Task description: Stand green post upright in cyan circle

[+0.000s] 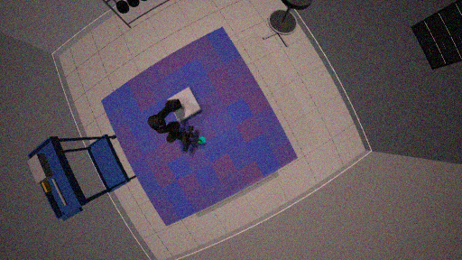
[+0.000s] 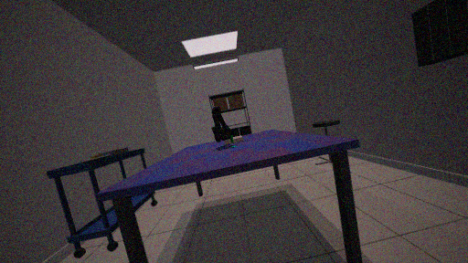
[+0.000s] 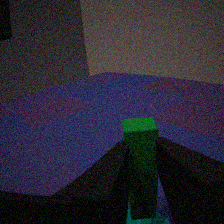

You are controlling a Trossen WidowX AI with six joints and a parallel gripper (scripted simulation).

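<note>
Now: the green post 2 cm below my gripper tip. The rest, counted from my gripper tip: cyan circle: 9 cm below.
</note>
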